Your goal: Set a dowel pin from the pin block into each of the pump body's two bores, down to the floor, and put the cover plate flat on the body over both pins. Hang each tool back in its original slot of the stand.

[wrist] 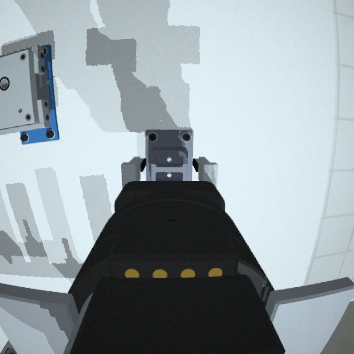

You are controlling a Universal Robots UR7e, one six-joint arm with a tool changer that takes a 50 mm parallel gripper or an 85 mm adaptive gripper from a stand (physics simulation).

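Frame: origin at the arm's base, x ahead, y left, z up, level; metres.
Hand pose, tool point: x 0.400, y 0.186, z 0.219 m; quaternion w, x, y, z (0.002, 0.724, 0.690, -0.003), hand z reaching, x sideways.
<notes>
After its pixels a point has its place.
My gripper (169, 165) is open in the wrist view. Its two fingertips stand apart at the left and right sides of a dark grey block, and no pin shows held between them. The block, which looks like the pin block (169, 136) {z -0.020, x 0.352, y 0.187 m}, has two dark screws at its far end and dark recesses with small bright round spots. Its near end is hidden under the gripper's body. A pale plate, which looks like the cover plate (14, 95) {z 0.034, x 0.290, y 0.020 m}, shows partly at the left edge, with a dark ring and small holes. The pump body's two bores cannot be made out.
The pale plate lies over a grey holder (42, 95) {z -0.004, x 0.289, y 0.033 m} with a blue base (37, 136) {z -0.020, x 0.339, y 0.008 m} and dark screws. Shadows of the arm and of several upright shapes fall on the pale table (260, 125) {z -0.026, x 0.341, y 0.309 m}. A curved band of tile-like lines runs down the right side.
</notes>
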